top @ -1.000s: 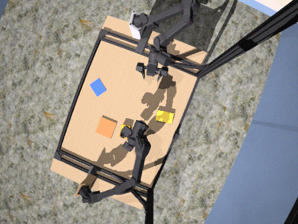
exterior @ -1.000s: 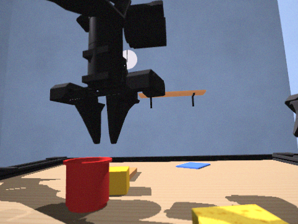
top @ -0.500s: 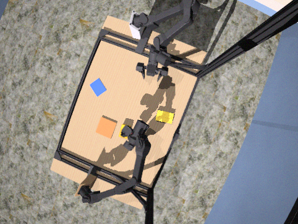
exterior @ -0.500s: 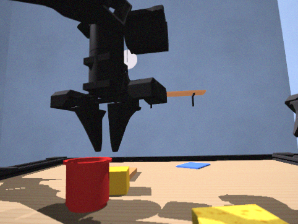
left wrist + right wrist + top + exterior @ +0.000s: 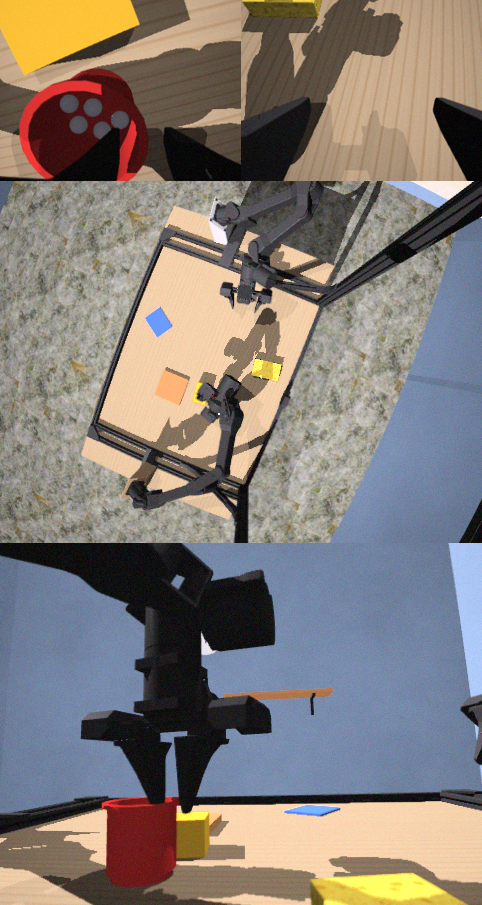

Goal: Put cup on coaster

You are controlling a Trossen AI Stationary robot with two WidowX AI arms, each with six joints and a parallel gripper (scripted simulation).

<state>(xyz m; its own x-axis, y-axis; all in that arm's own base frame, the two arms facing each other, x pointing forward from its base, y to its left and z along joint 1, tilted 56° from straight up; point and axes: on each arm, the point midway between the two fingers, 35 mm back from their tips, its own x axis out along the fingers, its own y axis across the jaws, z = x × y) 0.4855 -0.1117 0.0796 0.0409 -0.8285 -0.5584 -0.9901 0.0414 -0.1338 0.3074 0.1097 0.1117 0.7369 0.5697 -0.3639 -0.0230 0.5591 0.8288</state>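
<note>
Now: the red cup 6 cm below my left hand, 3 cm to the left of it and 1 cm ahead of it. The rest, counted from my left hand: yellow block 9 cm ahead, 7 cm below, 2 cm to the left; orange square 22 cm ahead, 9 cm below, 5 cm to the left; thin blue square 36 cm ahead, 20 cm to the right, 9 cm below.
</note>
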